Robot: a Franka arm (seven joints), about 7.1 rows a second.
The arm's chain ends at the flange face. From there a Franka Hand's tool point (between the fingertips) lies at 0.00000 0.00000 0.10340 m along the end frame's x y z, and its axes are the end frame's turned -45 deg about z.
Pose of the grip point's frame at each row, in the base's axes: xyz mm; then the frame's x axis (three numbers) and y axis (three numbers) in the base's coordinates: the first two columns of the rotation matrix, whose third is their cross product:
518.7 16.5 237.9 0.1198 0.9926 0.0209 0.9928 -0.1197 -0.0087
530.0 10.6 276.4 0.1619 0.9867 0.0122 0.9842 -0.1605 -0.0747
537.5 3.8 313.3 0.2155 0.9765 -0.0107 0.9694 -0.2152 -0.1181
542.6 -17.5 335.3 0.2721 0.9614 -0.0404 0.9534 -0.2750 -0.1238
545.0 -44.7 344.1 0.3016 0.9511 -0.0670 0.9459 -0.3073 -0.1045
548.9 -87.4 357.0 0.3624 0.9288 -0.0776 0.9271 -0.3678 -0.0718
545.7 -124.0 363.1 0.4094 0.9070 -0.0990 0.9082 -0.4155 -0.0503
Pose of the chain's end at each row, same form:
519.3 14.2 341.3 0.7867 0.6172 0.0086 0.6173 -0.7865 -0.0209
537.4 8.1 379.5 0.8104 0.5842 -0.0442 0.5815 -0.8112 -0.0614
549.7 2.2 416.0 0.8379 0.5383 -0.0911 0.5331 -0.8427 -0.0759
556.1 -17.0 437.8 0.8666 0.4854 -0.1161 0.4818 -0.8743 -0.0590
557.4 -41.4 446.7 0.8821 0.4552 -0.1213 0.4556 -0.8898 -0.0265
558.7 -82.7 459.8 0.9118 0.3967 -0.1056 0.3993 -0.9168 0.0041
554.7 -116.8 465.9 0.9317 0.3475 -0.1056 0.3527 -0.9351 0.0344

